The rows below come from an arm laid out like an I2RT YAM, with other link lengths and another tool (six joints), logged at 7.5 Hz.
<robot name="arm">
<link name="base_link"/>
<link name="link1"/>
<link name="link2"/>
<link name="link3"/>
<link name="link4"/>
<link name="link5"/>
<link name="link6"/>
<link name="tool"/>
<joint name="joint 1" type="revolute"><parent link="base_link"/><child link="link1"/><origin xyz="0 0 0.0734"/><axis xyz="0 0 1"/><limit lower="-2.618" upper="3.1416"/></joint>
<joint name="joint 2" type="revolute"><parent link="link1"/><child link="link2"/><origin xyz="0.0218 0.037 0.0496"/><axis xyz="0 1 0"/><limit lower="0" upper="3.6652"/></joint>
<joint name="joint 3" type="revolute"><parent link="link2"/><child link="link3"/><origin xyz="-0.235 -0.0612 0"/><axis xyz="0 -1 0"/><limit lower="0" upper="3.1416"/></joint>
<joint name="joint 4" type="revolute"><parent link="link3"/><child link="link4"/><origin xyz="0.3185 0.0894 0.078"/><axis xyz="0 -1 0"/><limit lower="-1.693" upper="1.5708"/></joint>
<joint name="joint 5" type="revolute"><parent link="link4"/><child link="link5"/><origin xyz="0.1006 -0.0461 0.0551"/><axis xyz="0 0 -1"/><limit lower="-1.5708" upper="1.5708"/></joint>
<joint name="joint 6" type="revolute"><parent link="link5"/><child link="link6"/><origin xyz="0.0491 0 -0.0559"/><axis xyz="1 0 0"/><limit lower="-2.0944" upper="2.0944"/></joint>
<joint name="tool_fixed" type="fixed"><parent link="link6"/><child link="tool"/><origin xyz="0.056 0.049 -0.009" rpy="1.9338 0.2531 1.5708"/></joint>
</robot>
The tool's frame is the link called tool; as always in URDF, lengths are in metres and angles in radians.
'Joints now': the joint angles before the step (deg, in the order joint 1, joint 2, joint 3, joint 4, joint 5, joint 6). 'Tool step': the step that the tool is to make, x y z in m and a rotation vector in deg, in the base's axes. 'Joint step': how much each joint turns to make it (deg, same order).
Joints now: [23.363 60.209 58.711 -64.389 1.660 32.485]
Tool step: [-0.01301 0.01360 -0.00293 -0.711 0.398 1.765]
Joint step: [3.620 -0.399 -0.499 -0.621 1.181 1.508]
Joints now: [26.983 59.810 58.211 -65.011 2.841 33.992]
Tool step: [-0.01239 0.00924 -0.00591 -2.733 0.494 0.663]
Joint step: [3.677 0.217 -0.116 -1.570 3.143 1.967]
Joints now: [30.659 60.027 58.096 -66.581 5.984 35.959]
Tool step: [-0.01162 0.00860 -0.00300 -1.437 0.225 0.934]
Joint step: [3.148 -0.084 -0.175 -1.068 1.814 1.689]
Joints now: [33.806 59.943 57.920 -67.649 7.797 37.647]
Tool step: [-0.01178 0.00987 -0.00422 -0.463 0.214 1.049]
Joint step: [3.146 -0.265 -0.741 -0.242 0.955 1.904]
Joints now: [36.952 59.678 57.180 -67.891 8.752 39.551]
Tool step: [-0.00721 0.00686 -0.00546 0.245 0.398 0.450]
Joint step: [1.921 -0.176 -1.047 0.471 0.076 1.551]
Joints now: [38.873 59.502 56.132 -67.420 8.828 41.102]
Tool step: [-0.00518 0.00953 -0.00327 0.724 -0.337 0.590]
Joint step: [2.093 0.080 -0.743 1.306 0.181 1.549]
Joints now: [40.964 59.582 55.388 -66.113 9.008 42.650]
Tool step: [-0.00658 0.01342 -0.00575 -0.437 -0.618 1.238]
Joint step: [3.107 1.237 -0.193 1.333 1.325 1.533]
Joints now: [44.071 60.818 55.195 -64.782 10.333 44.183]
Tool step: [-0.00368 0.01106 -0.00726 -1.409 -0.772 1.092]
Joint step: [2.510 1.955 0.254 1.076 1.922 0.846]
